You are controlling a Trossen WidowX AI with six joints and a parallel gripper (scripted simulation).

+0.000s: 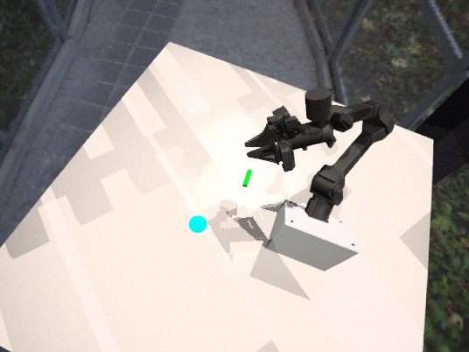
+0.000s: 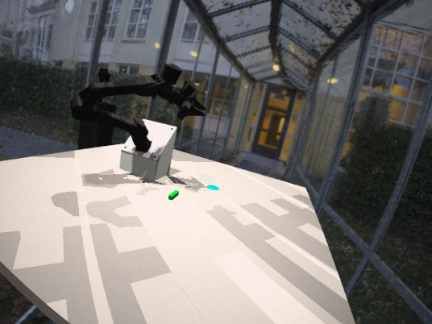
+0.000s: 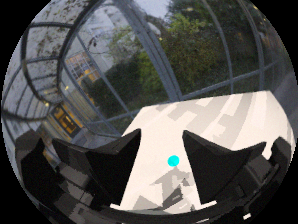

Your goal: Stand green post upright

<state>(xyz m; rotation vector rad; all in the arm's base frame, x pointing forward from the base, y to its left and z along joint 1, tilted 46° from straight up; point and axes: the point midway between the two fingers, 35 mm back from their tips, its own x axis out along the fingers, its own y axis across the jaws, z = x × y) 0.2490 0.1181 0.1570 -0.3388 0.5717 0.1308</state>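
My gripper tip is now 30 mm past the green post, 120 mm to the left of it and 330 mm above it. Also, from my gripper tip: cyan circle 90 mm ahead, 100 mm to the left, 340 mm below.
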